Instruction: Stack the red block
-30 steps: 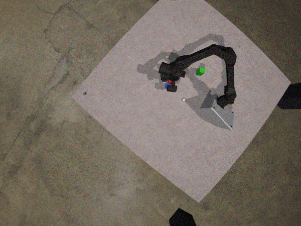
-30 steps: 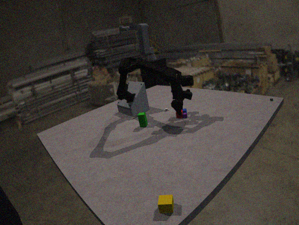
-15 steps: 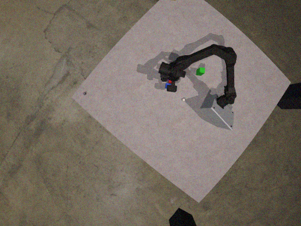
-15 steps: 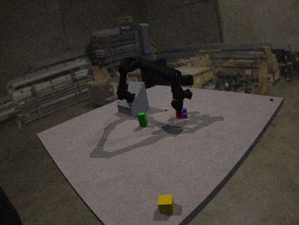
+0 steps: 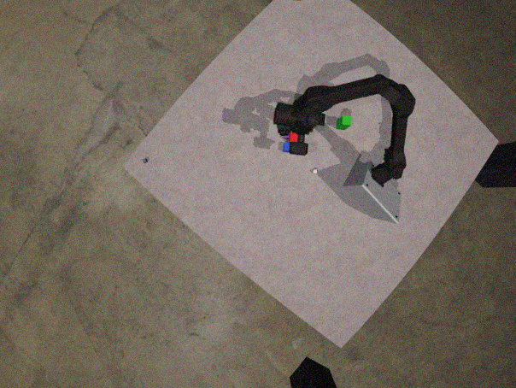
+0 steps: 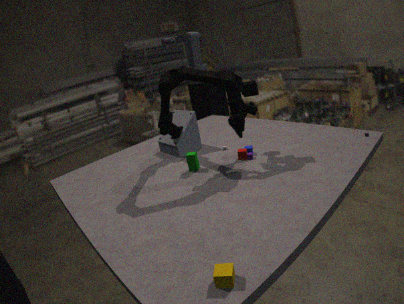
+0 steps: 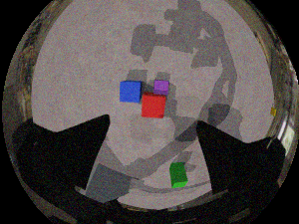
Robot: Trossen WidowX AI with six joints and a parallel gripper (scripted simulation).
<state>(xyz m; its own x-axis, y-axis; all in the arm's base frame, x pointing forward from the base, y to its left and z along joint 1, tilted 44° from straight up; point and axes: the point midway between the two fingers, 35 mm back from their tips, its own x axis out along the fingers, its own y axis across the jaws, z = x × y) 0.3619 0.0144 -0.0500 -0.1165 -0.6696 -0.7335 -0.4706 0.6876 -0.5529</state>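
Right now the red block is 1 cm behind my gripper tip and 9 cm below it. Also, from my gripper tip: small white object 16 cm behind, 6 cm to the left, 10 cm below; purple block 3 cm ahead, 10 cm below; blue block 1 cm behind, 4 cm to the left, 9 cm below.
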